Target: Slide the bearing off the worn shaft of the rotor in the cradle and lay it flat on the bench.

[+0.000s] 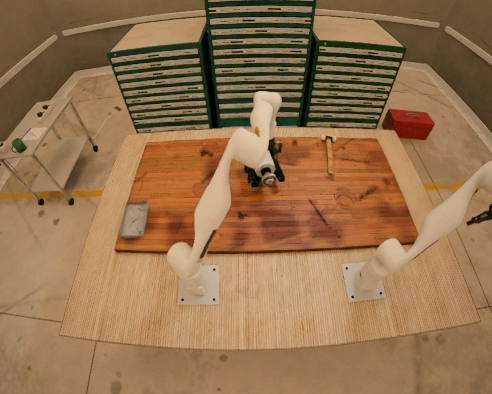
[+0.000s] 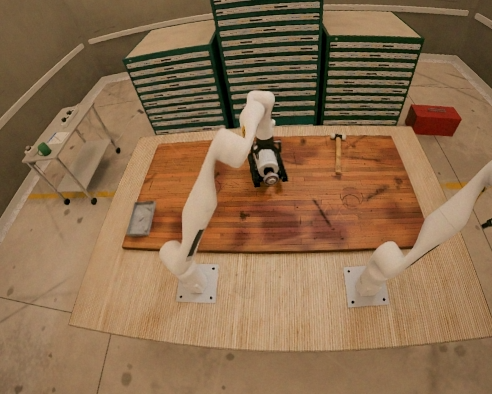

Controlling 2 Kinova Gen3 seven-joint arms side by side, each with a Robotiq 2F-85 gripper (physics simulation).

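Frame: origin at the left arm's base, x ahead, y up, z right, level; centimetres.
Seen in the pictures: left gripper, fingertip midpoint: (image 1: 265, 158) (image 2: 267, 158); right gripper, fingertip midpoint: (image 1: 472, 222) (image 2: 488, 225); left arm's base at its link origin: (image 1: 198, 284) (image 2: 197, 282); right arm's base at its link origin: (image 1: 363, 280) (image 2: 366, 285).
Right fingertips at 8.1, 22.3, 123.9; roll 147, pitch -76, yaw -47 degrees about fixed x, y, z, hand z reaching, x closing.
Pixels of each thing's top centre, then the offset from my right fingertips to it, as dx, dy, dz. "spot": a spot on its surface instead. Level surfaces: height alone.
- rotor at its top centre: (image 2: 264, 150) (image 1: 261, 151) +52.4, -4.5, -92.6
- black cradle at a spot on its surface: (image 2: 256, 177) (image 1: 253, 177) spot: +40.3, -10.6, -97.1
- round metal ring at a spot on its surface: (image 2: 271, 179) (image 1: 269, 179) spot: +36.3, -8.0, -89.8
- hammer at its top centre: (image 2: 338, 149) (image 1: 330, 151) +62.4, -16.0, -51.3
- wooden board at its surface level: dy -19.5
The rotor (image 1: 266, 165) (image 2: 268, 161), a pale grey cylinder, lies in the black cradle (image 1: 252, 176) (image 2: 256, 177) at the upper middle of the wooden board. A round metal ring (image 1: 269, 179) (image 2: 271, 179) shows around the shaft at the rotor's near end; it looks like the bearing. My left gripper (image 1: 274, 146) (image 2: 265, 145) points down at the far end of the rotor. Its fingertips are hidden against the dark cradle, so its opening does not show. My right gripper (image 1: 472, 220) (image 2: 487, 224) is partly cut off at the right edge, far from the rotor; its opening is unclear.
A hammer (image 1: 329, 156) (image 2: 338, 156) lies right of the cradle on the wooden board (image 1: 280, 240) (image 2: 280, 241). A grey tray (image 1: 134, 220) (image 2: 141, 219) sits at the board's left edge. My left arm spans the board's left middle. Green drawer cabinets stand behind the bench.
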